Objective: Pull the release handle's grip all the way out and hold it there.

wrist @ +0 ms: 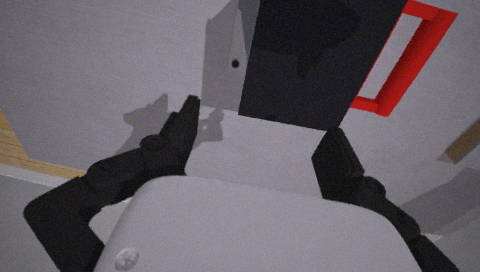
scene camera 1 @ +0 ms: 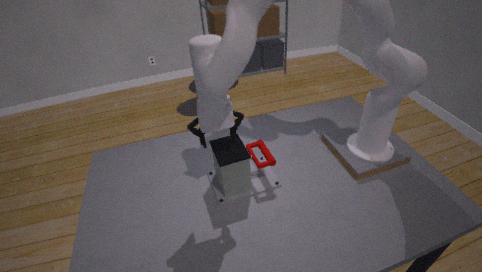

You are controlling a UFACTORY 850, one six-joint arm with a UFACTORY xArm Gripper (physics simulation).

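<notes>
The release handle point(scene camera 1: 268, 152) point(wrist: 416, 64) is a red rectangular loop on the side of a pale green box point(scene camera 1: 234, 177) that faces the robot's base. Its outer bar is the grip. The box has a black top point(scene camera 1: 230, 151) point(wrist: 305, 65) and stands on a thin plate point(scene camera 1: 267, 181) with dark bolts. My gripper point(scene camera 1: 218, 140) point(wrist: 261, 129) is open and empty, above and behind the box in the scene view. In the wrist view the right finger is near the black top's corner, and the red handle is beyond that finger at the upper right. Neither finger visibly touches the handle.
The grey table point(scene camera 1: 150, 200) carries the box's plate and the robot's wood-edged base board point(scene camera 1: 357, 169) point(wrist: 462, 142) at the right. A shelf rack point(scene camera 1: 286, 52) with boxes stands on the floor behind the table. The arm arches over the back of the table.
</notes>
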